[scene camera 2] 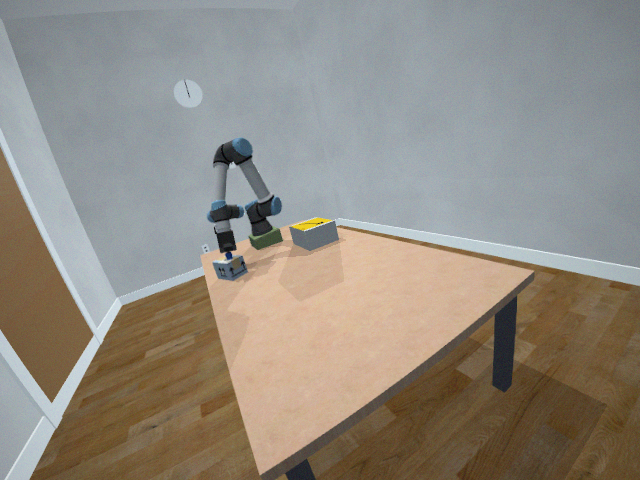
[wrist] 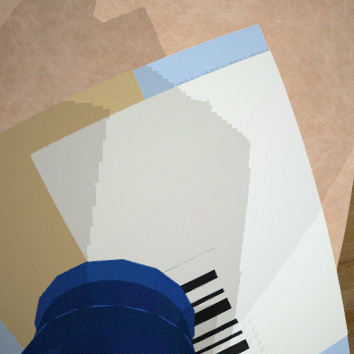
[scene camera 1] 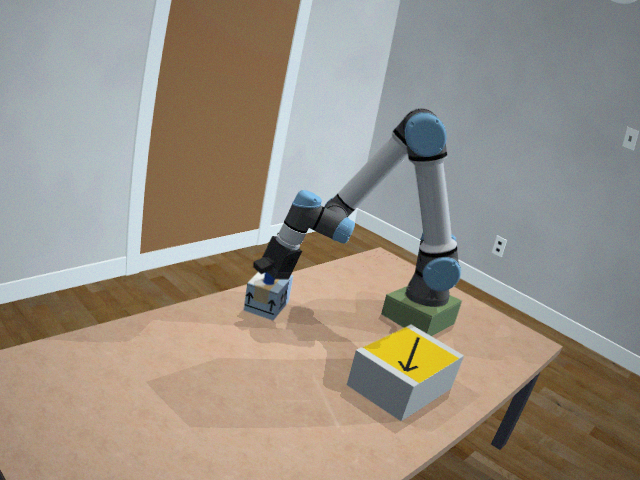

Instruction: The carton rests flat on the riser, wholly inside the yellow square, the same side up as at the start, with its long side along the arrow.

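Note:
The carton (scene camera 1: pixel 267 299) (scene camera 2: pixel 230 269) is a small light-blue box with a tan tape band, a white barcode label (wrist: pixel 175 168) on top and black arrows on its sides. It stands on the table near the far left edge. My blue suction cup (scene camera 1: pixel 269 279) (scene camera 2: pixel 229 255) (wrist: pixel 112 309) points straight down at the carton's top, right at its surface; I cannot tell if it touches. It holds nothing. The grey riser (scene camera 1: pixel 385 387) (scene camera 2: pixel 316 237) stands apart to the right, with a yellow square (scene camera 1: pixel 436 358) (scene camera 2: pixel 305 224) and a black arrow (scene camera 1: pixel 411 354) on top.
The arm's green base block (scene camera 1: pixel 423 311) (scene camera 2: pixel 265 239) stands just behind the riser. The table (scene camera 1: pixel 223 405) (scene camera 2: pixel 366 333) edge runs close beyond the carton, with wooden floor below. A door and walls stand behind.

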